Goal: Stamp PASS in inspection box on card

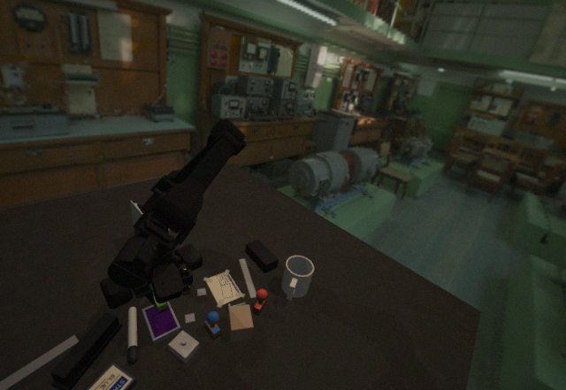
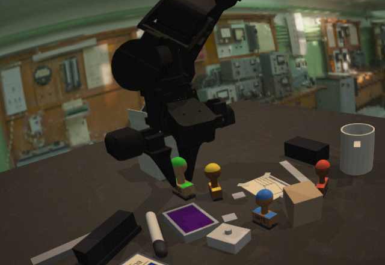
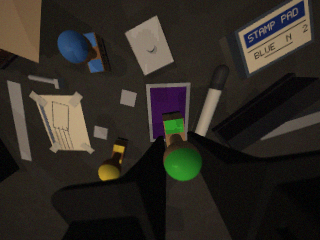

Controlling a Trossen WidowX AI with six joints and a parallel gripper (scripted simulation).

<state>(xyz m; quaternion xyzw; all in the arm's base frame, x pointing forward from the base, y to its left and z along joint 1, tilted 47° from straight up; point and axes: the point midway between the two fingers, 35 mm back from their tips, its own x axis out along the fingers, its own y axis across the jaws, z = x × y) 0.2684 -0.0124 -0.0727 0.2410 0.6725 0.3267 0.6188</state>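
Now: the cream card 170 mm to the left of my gripper tip, 80 mm below it and 10 mm behind it. Round my gripper tip: purple ink pad 80 mm below; white marker 70 mm to the right, 70 mm below, 20 mm ahead; green-knobbed stamp right at my gripper tip.
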